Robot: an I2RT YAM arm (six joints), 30 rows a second.
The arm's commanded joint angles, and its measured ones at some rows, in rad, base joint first. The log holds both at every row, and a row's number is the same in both.
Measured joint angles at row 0:
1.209, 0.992, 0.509, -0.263, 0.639, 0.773
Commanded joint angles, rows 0 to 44:
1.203, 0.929, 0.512, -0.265, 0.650, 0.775
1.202, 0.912, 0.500, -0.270, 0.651, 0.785
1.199, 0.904, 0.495, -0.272, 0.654, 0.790
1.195, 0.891, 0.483, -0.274, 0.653, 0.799
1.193, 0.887, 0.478, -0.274, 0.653, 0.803
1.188, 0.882, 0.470, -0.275, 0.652, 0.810
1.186, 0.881, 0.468, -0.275, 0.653, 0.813
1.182, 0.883, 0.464, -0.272, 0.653, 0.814
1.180, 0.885, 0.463, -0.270, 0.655, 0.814
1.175, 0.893, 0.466, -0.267, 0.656, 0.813
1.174, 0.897, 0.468, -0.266, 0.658, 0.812
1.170, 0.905, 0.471, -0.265, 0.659, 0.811
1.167, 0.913, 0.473, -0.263, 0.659, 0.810
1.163, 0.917, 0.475, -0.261, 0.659, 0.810
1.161, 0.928, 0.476, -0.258, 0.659, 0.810
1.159, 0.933, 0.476, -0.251, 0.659, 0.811
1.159, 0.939, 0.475, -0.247, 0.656, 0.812
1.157, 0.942, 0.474, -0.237, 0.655, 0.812
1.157, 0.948, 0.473, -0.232, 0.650, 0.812
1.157, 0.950, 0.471, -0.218, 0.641, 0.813
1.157, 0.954, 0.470, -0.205, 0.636, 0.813
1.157, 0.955, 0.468, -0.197, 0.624, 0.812
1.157, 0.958, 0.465, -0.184, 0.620, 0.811
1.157, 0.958, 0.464, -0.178, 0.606, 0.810
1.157, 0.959, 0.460, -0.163, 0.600, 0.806
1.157, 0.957, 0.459, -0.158, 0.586, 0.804
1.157, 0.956, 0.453, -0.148, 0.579, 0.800
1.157, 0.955, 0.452, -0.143, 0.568, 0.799
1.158, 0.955, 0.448, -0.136, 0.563, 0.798
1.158, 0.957, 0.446, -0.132, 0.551, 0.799
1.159, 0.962, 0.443, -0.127, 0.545, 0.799
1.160, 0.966, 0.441, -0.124, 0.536, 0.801
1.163, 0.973, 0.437, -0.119, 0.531, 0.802
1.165, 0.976, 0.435, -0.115, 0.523, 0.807
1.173, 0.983, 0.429, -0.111, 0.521, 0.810
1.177, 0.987, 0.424, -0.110, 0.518, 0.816
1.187, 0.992, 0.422, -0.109, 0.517, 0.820
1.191, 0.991, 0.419, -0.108, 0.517, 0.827
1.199, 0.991, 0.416, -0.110, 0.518, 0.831
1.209, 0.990, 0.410, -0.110, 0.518, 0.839
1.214, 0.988, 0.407, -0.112, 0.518, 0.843
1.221, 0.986, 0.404, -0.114, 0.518, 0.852
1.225, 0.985, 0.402, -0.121, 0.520, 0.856
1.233, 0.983, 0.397, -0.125, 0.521, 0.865
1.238, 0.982, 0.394, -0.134, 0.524, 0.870
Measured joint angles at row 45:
1.205, 0.961, 0.432, -0.160, 0.600, 0.801
